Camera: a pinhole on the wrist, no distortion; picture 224 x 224 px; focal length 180.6 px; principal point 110.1 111.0 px. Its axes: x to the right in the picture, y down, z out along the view. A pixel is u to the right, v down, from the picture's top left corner.
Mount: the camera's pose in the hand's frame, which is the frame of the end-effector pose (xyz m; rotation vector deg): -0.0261 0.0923 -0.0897 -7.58 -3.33 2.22
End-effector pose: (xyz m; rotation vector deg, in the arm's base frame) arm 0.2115 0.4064 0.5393 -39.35 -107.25 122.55
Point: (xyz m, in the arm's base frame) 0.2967 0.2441 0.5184
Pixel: 7.4 59.9
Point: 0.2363 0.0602 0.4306
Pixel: 60.0 124.7
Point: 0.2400 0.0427 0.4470
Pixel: 55.4 118.0
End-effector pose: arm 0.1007 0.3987 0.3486 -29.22 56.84 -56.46
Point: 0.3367 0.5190 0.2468
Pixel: 133.0 192.7
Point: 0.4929 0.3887 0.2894
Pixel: 182.6 139.4
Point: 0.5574 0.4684 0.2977
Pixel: 151.5 156.8
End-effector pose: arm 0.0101 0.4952 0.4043 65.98 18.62 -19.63
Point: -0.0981 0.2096 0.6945
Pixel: 54.8 88.4
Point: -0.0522 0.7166 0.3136
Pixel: behind the camera
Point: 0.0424 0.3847 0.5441
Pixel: 125.4 84.0
